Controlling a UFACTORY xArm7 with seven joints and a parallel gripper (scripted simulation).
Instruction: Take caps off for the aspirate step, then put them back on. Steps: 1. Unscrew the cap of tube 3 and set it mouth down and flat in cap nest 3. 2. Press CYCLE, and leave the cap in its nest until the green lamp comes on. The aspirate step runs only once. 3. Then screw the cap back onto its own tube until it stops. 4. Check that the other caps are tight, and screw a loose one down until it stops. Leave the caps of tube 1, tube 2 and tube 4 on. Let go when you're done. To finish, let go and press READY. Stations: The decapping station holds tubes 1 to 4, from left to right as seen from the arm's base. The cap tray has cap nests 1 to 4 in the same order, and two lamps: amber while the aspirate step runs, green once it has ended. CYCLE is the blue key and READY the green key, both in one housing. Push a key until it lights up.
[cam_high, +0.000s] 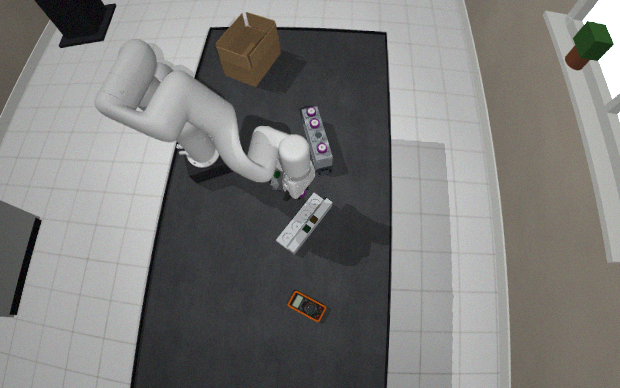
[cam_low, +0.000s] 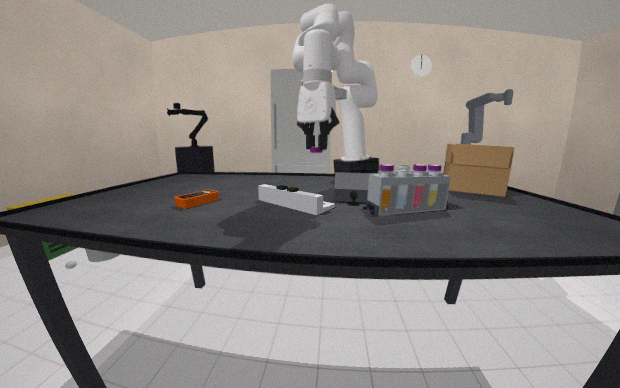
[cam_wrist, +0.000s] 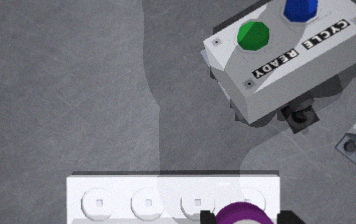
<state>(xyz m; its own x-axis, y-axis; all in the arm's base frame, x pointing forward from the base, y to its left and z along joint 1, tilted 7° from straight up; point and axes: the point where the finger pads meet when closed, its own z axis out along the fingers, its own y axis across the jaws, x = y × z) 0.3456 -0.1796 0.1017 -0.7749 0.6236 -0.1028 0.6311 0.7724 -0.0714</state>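
My gripper is now 80 mm past the blue cycle key, 150 mm to the right of it and 110 mm above it. Also, from my hand: green ready key (80 mm behind, 100 mm to the left, 110 mm below); then purple cap (20 mm below); then key housing (60 mm behind, 120 mm to the left, 120 mm below).
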